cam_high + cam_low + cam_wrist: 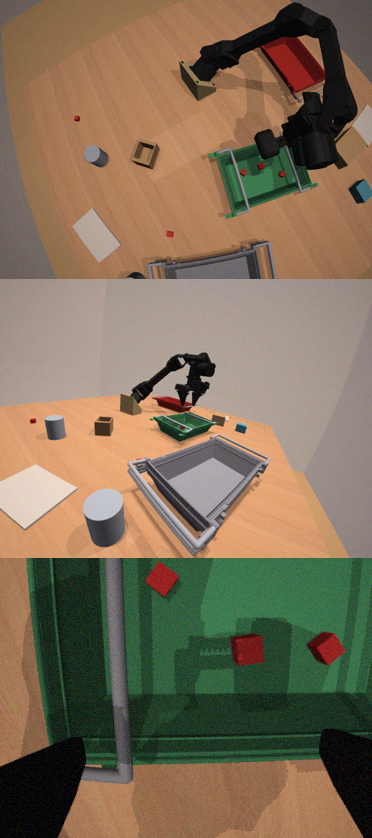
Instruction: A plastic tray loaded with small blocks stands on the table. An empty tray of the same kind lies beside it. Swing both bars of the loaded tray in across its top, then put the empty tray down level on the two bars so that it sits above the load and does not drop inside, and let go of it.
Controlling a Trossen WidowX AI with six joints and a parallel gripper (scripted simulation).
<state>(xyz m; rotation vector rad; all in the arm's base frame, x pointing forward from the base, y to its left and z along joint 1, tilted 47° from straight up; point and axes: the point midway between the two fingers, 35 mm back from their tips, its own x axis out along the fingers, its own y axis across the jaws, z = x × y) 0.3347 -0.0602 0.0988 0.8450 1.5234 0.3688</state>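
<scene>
Right now the red tray is 300 mm to the left of my gripper tip, 220 mm behind it and 70 mm below it. From my gripper tip the other things lie so: box (310 mm to the right, 220 mm behind, 100 mm below); tan block (240 mm to the left, 140 mm ahead, 80 mm below); teal cube (290 mm ahead, 190 mm to the left, 90 mm below).
</scene>
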